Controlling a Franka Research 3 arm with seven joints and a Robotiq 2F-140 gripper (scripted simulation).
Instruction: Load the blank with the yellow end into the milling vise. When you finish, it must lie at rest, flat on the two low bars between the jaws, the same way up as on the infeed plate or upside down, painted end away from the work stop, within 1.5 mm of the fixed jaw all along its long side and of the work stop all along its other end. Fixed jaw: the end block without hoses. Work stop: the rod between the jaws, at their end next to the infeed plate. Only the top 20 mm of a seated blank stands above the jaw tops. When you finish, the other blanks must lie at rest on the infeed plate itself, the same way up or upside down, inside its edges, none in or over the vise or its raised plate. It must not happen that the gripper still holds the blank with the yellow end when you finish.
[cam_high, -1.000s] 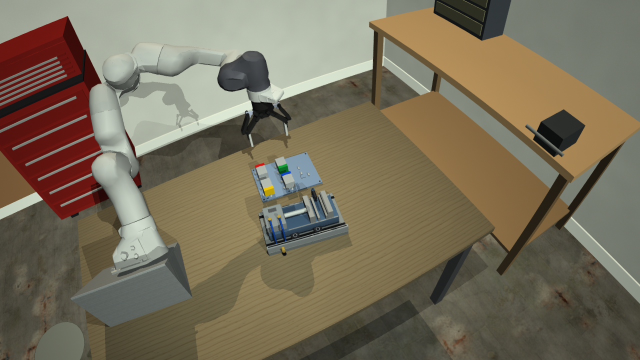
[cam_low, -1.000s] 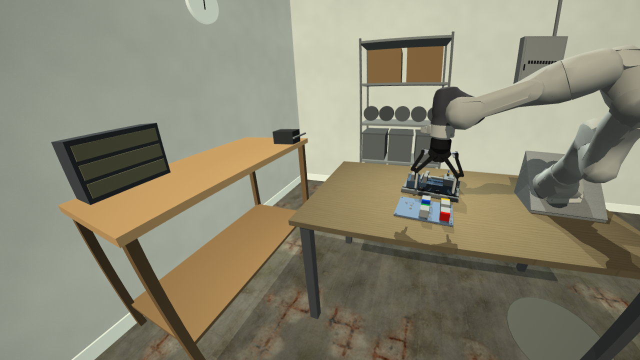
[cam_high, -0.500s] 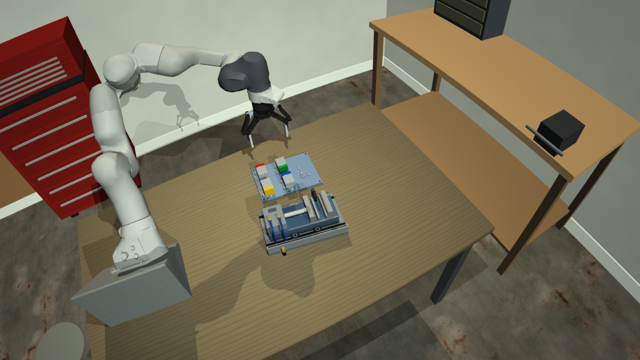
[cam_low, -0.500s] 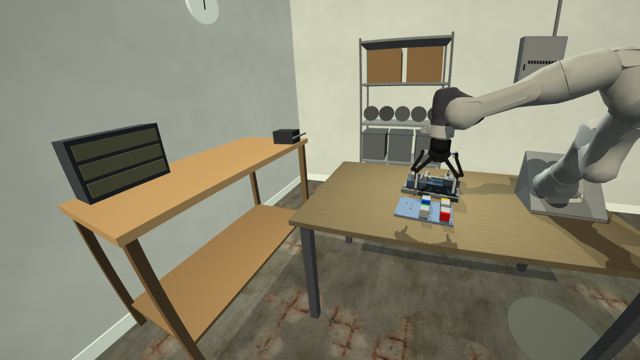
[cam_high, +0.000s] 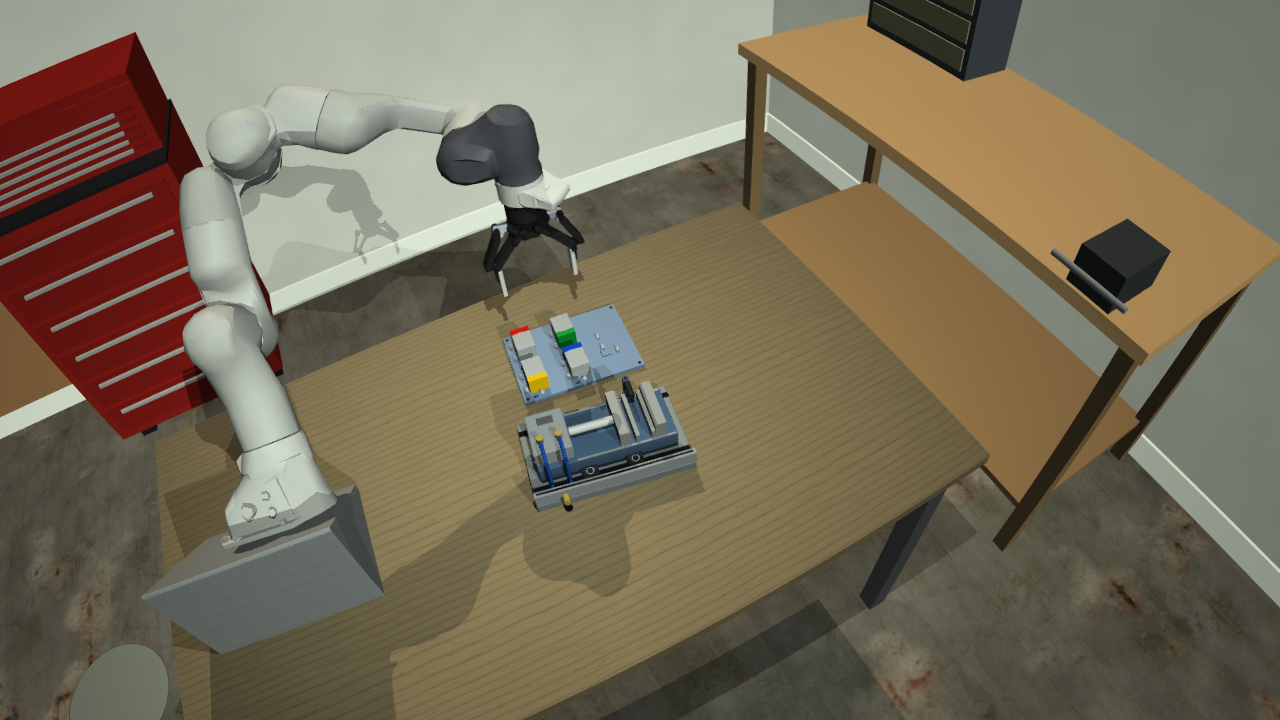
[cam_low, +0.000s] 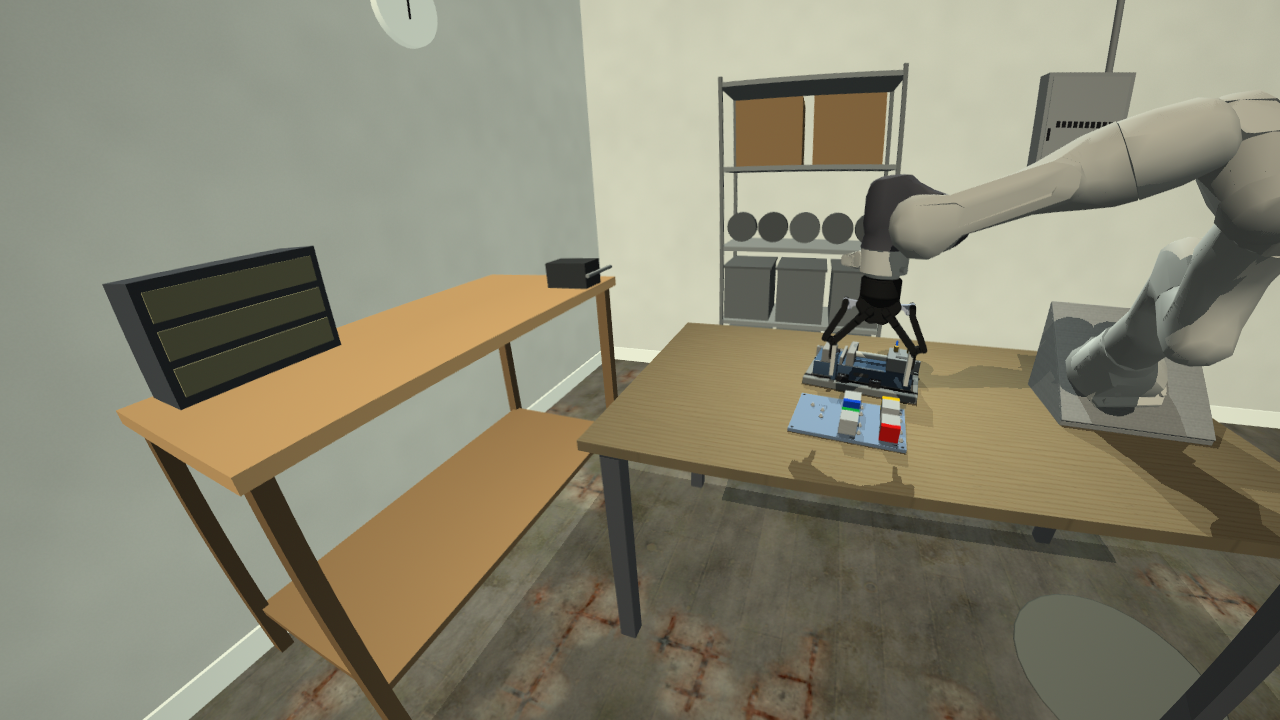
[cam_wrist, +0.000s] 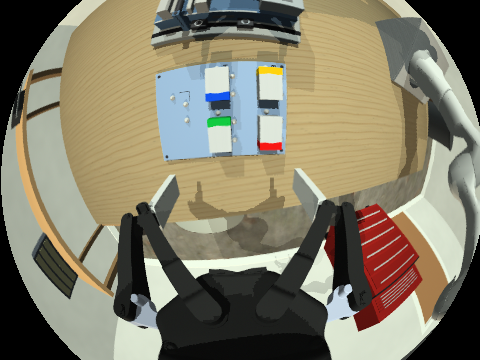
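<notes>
Now: hand 20 mm short of the green-ended blank, 30 mm to the left of it and 130 mm above it. From my hand the other things lie so: red-ended blank (70 mm behind, 30 mm to the right, 130 mm below); then blue-ended blank (20 mm ahead, 130 mm to the right, 130 mm below); then work stop (70 mm ahead, 290 mm to the right, 70 mm below).
</notes>
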